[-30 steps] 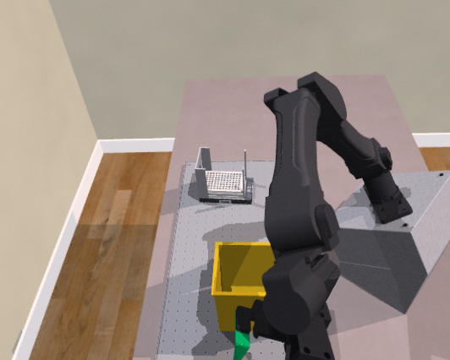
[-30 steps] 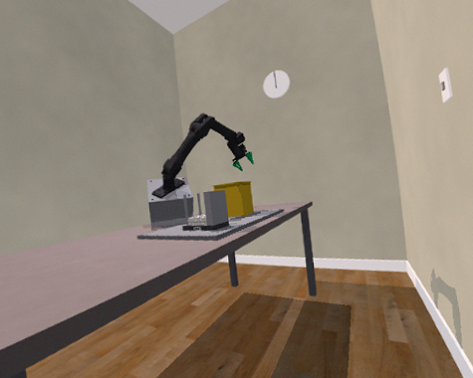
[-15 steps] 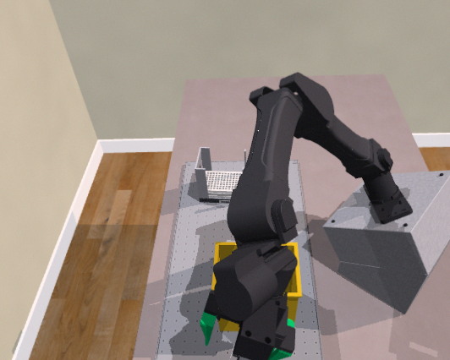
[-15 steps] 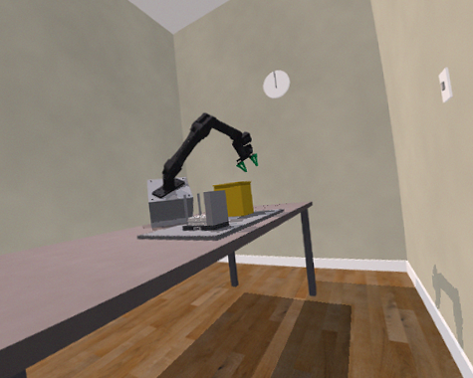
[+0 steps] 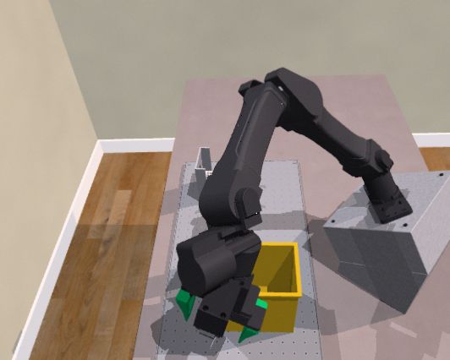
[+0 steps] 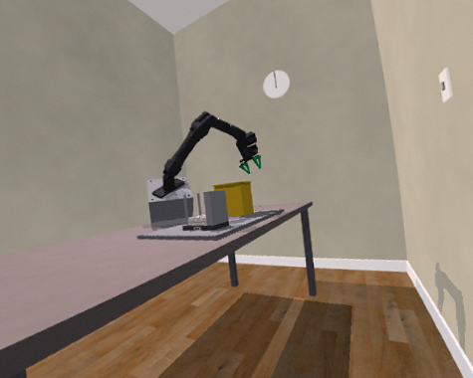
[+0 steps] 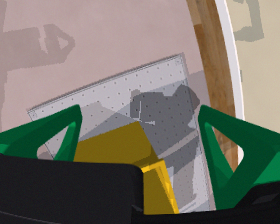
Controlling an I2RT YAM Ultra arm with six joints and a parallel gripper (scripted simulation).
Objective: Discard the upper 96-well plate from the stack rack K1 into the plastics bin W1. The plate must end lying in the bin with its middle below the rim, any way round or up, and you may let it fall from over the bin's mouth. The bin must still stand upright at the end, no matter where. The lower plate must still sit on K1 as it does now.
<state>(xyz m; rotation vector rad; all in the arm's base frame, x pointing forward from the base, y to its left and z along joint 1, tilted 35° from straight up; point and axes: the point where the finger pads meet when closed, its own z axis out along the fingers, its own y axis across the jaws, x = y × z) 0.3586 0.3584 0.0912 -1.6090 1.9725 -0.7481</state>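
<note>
Right now the rack wall is 1 cm ahead of my hand, 56 cm to the right of it and 17 cm below it. The rest, counted from my hand: yellow plastics bin W1 (9 cm behind, 15 cm to the right, 16 cm below).
</note>
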